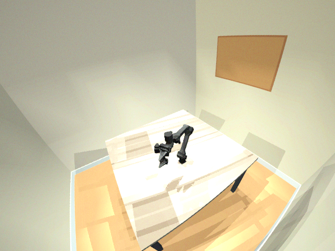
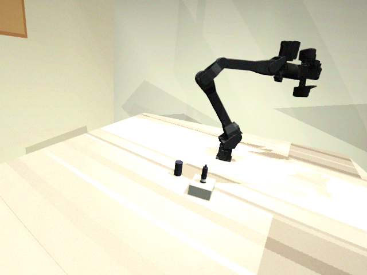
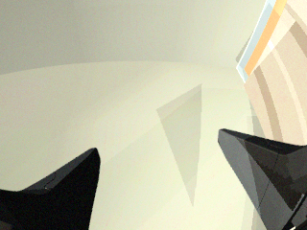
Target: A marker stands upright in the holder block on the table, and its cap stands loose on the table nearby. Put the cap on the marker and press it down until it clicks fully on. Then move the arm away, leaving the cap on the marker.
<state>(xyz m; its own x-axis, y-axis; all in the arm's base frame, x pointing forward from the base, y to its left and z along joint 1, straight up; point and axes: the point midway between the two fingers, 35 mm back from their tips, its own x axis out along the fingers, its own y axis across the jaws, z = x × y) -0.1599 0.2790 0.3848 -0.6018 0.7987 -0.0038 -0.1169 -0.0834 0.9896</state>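
Now: the dark cap 410 mm ahead of my gripper tip, 430 mm to the right of it and 360 mm below it. The rest, counted from my gripper tip: dark marker: 470 mm ahead, 330 mm to the right, 310 mm below; pale holder block: 470 mm ahead, 330 mm to the right, 370 mm below.
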